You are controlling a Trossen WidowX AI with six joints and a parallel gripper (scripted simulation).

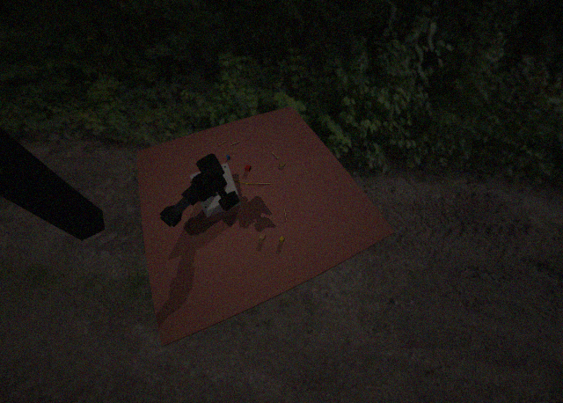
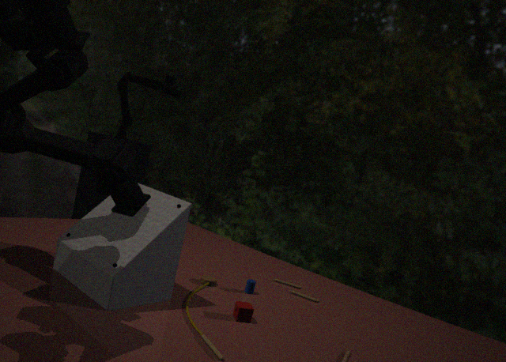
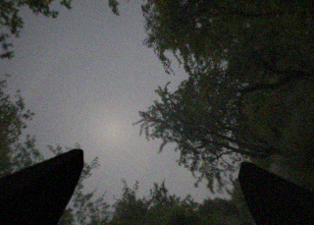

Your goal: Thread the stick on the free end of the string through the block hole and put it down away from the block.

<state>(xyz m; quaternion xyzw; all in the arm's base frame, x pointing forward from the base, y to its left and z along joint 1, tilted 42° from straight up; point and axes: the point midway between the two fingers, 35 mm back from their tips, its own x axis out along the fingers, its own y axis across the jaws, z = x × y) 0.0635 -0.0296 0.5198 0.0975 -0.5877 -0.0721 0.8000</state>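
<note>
Now: the small red block 24 cm ahead of my gripper tip, 48 cm to the left of it and 54 cm below it. The rest, counted from my gripper tip: thin wooden stick 26 cm ahead, 33 cm to the left, 56 cm below; flat piece 8 cm ahead, 59 cm to the left, 55 cm below.
</note>
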